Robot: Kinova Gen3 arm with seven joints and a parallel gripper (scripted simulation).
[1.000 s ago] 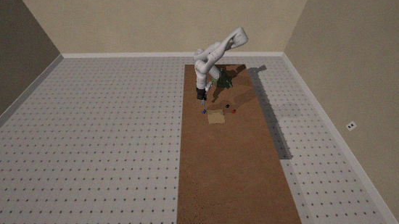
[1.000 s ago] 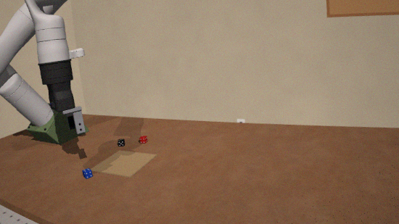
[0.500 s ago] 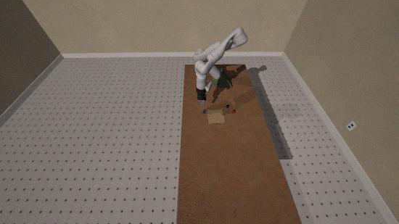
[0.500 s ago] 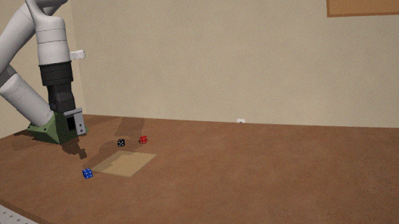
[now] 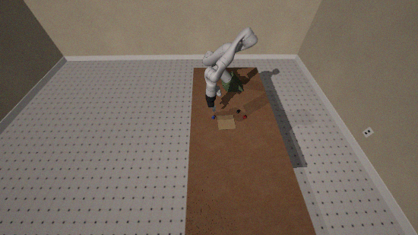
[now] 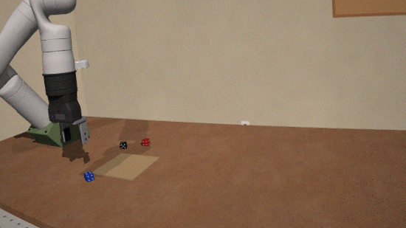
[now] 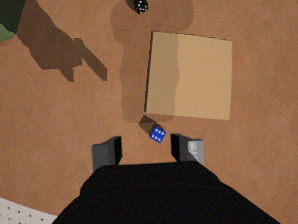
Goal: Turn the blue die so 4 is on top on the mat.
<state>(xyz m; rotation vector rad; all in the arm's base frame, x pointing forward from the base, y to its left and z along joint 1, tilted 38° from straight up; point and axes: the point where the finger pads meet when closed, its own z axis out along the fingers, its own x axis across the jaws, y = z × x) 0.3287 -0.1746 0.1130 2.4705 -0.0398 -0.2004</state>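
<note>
The blue die lies 120 mm below my hand and 10 mm ahead of it. Round my hand: red die 260 mm to the left, 120 mm below, 60 mm ahead; then tan mat 120 mm below, 100 mm to the left, 80 mm ahead; then black die 220 mm to the left, 120 mm below, 10 mm behind.
</note>
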